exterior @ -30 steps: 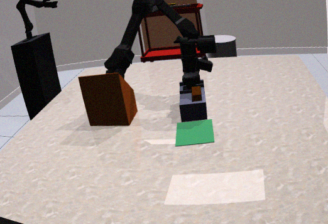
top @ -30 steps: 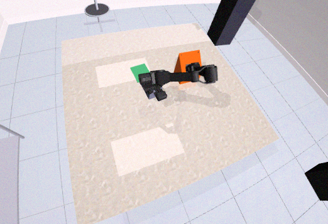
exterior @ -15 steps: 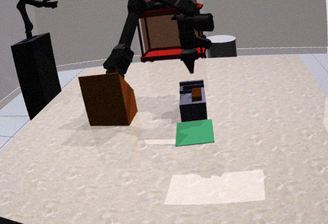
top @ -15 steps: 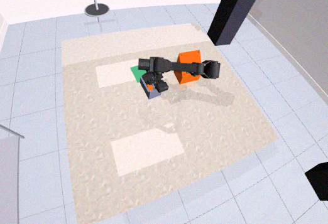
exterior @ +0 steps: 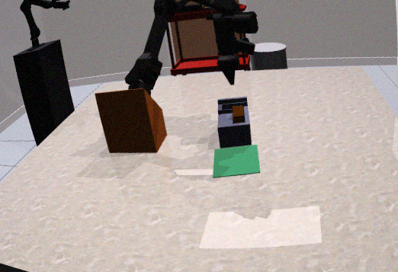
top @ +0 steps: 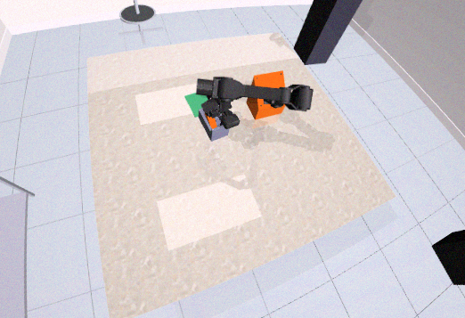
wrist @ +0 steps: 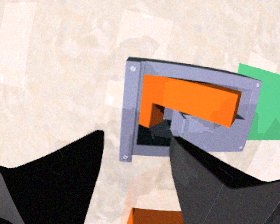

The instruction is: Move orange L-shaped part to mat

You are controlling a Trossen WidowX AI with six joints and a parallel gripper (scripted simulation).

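The orange L-shaped part lies 100 mm below my gripper tip and 40 mm to the right of it. Also, from my gripper tip: green mat (220 mm to the right, 160 mm below, 30 mm ahead).
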